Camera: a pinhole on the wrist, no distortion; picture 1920 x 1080 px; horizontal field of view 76.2 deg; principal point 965.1 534.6 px. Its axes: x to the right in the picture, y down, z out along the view. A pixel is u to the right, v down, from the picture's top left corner.
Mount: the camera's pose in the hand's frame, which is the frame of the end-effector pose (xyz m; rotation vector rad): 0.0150 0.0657 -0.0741 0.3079 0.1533 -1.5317
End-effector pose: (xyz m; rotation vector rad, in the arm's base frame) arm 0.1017 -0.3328 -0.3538 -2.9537 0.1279 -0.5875
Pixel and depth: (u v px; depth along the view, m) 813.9 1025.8 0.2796
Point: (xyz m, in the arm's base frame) 0.2742 -0.3387 -0.5148
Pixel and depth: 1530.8 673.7 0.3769
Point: 0.2329 -0.1024 -0.5320
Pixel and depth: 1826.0 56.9 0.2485
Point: 0.0612 -0.1384 -0.4595
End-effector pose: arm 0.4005 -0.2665 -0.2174 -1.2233 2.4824 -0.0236
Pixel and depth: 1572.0 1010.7 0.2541
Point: 0.4930 -0.3979 -0.3568
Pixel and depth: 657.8 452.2 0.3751
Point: 0.4954 -0.1550 -0.4962
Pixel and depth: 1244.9 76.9 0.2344
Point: 0.5350 -0.2116 -0.2944
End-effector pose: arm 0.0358 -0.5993 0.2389 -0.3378 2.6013 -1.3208
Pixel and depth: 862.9 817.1 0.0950
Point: 0.0103 -0.5970 0.1875
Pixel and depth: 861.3 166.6 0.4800
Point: 0.3140 -0.8598 0.0623
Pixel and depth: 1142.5 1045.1 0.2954
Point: -0.0054 -0.8249 0.1590
